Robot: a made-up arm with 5 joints. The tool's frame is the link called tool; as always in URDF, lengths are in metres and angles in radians. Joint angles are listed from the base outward.
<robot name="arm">
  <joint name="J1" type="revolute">
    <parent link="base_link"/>
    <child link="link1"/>
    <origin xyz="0 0 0.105" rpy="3.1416 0 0"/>
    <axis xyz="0 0 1"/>
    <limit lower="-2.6" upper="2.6"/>
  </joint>
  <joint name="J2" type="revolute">
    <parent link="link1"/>
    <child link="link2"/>
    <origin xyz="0.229 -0.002 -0.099" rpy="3.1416 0 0"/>
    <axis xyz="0 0 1"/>
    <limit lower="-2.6" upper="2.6"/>
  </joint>
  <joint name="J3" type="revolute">
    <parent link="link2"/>
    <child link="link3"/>
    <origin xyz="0.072 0.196 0.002" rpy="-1.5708 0 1.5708"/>
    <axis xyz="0 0 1"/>
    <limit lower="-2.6" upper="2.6"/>
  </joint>
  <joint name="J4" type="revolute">
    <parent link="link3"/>
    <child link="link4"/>
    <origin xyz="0.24 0.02 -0.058" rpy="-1.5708 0 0"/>
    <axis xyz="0 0 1"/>
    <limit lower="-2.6" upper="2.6"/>
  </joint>
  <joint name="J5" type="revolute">
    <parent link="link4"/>
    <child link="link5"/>
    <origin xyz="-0.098 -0.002 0.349" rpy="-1.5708 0 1.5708"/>
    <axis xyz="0 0 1"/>
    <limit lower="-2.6" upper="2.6"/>
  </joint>
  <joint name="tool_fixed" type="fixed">
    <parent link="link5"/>
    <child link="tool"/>
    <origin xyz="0.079 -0.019 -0.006" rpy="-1.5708 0 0"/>
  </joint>
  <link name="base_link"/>
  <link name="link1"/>
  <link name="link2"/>
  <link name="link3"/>
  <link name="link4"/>
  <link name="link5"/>
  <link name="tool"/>
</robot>
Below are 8 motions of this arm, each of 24 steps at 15 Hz.
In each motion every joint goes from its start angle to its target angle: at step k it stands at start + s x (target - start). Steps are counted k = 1, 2, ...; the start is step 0. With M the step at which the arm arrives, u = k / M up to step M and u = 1 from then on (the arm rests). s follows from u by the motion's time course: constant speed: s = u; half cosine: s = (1 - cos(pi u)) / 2; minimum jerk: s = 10 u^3 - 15 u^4 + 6 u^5.
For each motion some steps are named. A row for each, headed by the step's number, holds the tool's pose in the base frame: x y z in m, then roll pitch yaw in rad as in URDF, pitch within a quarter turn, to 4 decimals.
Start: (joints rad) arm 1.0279 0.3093 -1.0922 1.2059 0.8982
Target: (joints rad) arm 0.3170 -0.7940 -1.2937 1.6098 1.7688
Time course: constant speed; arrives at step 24
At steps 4, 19, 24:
4: 0.5684 0.1659 0.2179 0.2684 0.0625 -2.2064
19: 0.6884 0.1442 0.3242 0.0454 -0.3357 -2.6008
24: 0.7183 0.1357 0.3605 -0.0422 -0.4749 -2.6732

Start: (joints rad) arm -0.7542 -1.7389 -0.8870 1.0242 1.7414
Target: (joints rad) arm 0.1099 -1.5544 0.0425 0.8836 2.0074
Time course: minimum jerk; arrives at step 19
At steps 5, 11, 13, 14, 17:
5: 0.6729 0.3531 0.1343 0.7072 -0.9565 -2.8225
11: 0.6899 0.0655 -0.0156 2.1398 -1.3695 1.7574
13: 0.6563 -0.0216 -0.0552 2.8671 -1.2749 0.9522
14: 0.6384 -0.0535 -0.0692 3.0215 -1.2158 0.7688
17: 0.6044 -0.1015 -0.0897 -3.0941 -1.1106 0.5562

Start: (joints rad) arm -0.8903 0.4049 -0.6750 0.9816 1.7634
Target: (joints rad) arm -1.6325 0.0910 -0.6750 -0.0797 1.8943
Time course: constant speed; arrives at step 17
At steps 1, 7, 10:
1: -0.3541 0.3695 0.0960 0.8520 -1.0431 -0.4924
7: -0.4105 0.3432 0.0831 1.3438 -0.9901 -0.4896
10: -0.4415 0.3278 0.0785 1.5662 -0.9454 -0.4640

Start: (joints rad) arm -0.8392 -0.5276 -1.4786 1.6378 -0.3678
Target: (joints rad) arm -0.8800 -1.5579 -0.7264 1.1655 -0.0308
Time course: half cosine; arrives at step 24
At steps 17, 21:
17: 0.4782 0.6678 0.0597 0.3933 0.9075 -1.5343
21: 0.5396 0.5846 0.0133 0.3542 0.7284 -1.6809

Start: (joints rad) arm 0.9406 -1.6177 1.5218 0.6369 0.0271
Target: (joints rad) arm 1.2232 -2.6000 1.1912 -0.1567 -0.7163
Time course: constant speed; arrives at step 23
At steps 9, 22, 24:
9: -0.0662 -0.0309 0.0051 -1.3052 -0.2613 2.9016
22: 0.0204 0.0213 -0.0931 -1.3533 0.3193 1.8888
24: 0.0279 0.0212 -0.1003 -1.3726 0.3604 1.8101

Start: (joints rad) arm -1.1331 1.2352 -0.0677 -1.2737 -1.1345
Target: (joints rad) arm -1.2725 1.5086 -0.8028 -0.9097 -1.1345
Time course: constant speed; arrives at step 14
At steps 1, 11, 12, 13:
1: -0.3899 0.0117 -0.2125 0.0727 1.0193 -2.5736
11: -0.3933 -0.2539 -0.0314 0.3957 0.5374 -2.2941
12: -0.3846 -0.2764 -0.0099 0.4300 0.4913 -2.2680
13: -0.3745 -0.2978 0.0120 0.4648 0.4456 -2.2423

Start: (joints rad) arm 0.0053 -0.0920 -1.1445 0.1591 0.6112
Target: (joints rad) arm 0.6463 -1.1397 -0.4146 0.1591 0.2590
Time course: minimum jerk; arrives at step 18
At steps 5, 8, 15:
5: 0.5871 0.4526 0.1530 1.0442 -0.1524 -0.8905
8: 0.7414 0.2062 0.0796 0.8619 -0.1928 -1.2268
15: 0.6271 -0.3969 -0.0669 0.4421 -0.1784 -1.9854

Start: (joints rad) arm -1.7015 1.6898 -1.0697 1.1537 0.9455
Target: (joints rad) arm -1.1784 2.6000 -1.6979 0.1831 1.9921
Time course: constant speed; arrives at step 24
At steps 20, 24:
20: 0.2461 -0.2368 0.3668 1.2304 -0.0609 1.9106
24: 0.2837 -0.2177 0.3940 1.3522 0.0418 1.7934

